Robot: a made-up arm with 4 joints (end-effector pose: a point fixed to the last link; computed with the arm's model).
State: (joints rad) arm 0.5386 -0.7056 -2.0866 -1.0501
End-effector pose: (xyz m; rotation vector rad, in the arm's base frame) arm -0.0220 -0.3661 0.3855 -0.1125 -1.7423 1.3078
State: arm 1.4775 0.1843 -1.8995 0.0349
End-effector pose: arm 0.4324 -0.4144 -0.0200 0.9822 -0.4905 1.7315
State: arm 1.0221 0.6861 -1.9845 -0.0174
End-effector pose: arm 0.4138 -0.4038 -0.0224 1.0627 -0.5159 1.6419
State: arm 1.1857 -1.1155 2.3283 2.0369
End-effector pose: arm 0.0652 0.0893 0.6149 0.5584 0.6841 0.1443
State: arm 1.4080 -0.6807 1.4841 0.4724
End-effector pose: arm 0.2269 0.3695 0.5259 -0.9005 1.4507 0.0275
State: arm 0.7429 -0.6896 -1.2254 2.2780
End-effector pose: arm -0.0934 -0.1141 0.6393 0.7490 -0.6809 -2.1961
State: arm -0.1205 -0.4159 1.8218 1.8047
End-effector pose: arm -0.3897 0.1588 0.6020 0.0960 0.2684 0.4960
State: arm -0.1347 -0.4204 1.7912 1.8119
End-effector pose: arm -0.4033 0.1581 0.5926 0.0755 0.2547 0.5269
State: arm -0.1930 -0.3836 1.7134 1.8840
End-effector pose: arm -0.4251 0.1464 0.5760 0.0521 0.2413 0.6524
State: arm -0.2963 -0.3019 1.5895 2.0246
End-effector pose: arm -0.4476 0.1236 0.5534 0.0283 0.2414 0.8739
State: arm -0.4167 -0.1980 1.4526 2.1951
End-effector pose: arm -0.4596 0.0992 0.5304 0.0124 0.2669 1.1295
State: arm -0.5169 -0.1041 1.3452 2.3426
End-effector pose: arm -0.4594 0.0827 0.5139 0.0128 0.3088 1.3394
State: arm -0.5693 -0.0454 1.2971 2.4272
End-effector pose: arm -0.4525 0.0756 0.5084 0.0302 0.3415 1.4488
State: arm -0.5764 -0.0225 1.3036 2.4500
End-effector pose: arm -0.4436 0.0740 0.5130 0.0574 0.3531 1.4646
